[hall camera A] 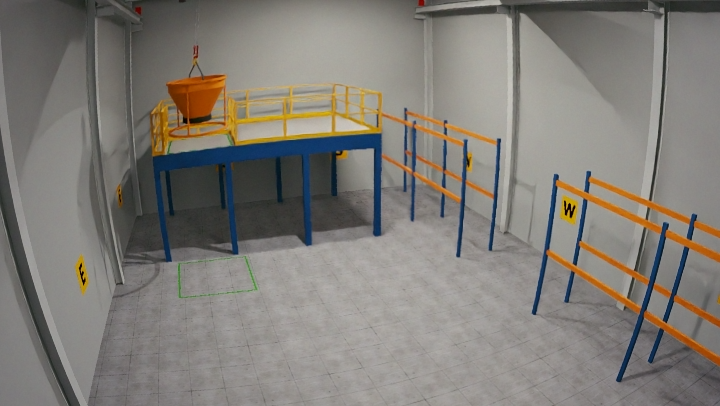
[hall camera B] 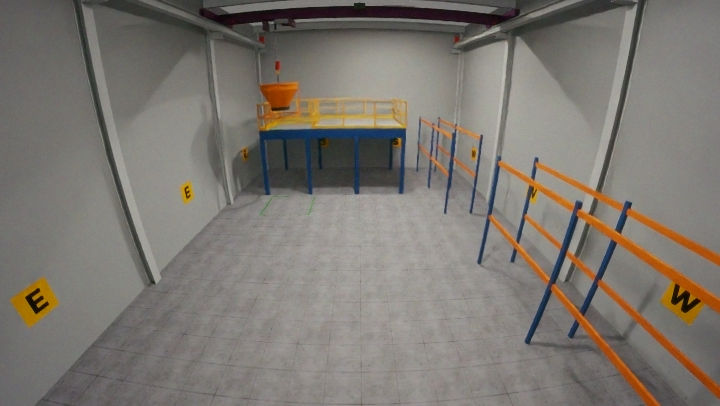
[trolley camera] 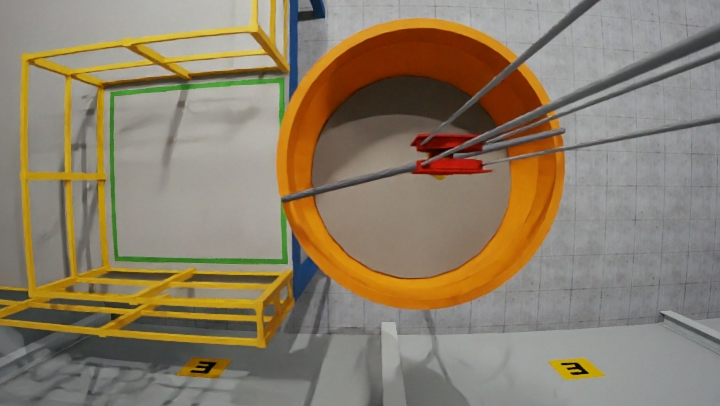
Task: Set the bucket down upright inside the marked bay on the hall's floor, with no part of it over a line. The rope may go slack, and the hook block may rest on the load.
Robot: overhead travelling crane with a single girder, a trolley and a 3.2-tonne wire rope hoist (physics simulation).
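The orange bucket (hall camera A: 196, 96) (hall camera B: 280, 93) (trolley camera: 423, 295) hangs upright, high above the floor. My hook (hall camera A: 195, 61) (hall camera B: 277, 75) is shut on the bucket's bail, under the red hook block (hall camera A: 195, 51) (hall camera B: 277, 66) (trolley camera: 447, 165). In the trolley camera the bucket shows beside the platform's open edge, its rim overlapping that edge in the view. The marked floor bay, a green outline (hall camera A: 219, 293) (hall camera B: 266, 205), lies in front of the platform. Part of its outline is faint in hall camera B, and it does not show in the trolley camera.
A blue platform (hall camera A: 342, 142) (hall camera B: 332, 134) with yellow railings (trolley camera: 65, 176) stands at the far end. A second green outline (trolley camera: 113, 176) marks its deck. Blue and orange racks (hall camera A: 549, 221) (hall camera B: 561, 252) line the right side. The wall with E signs (hall camera A: 81, 274) (trolley camera: 576, 369) is close to the bucket's side.
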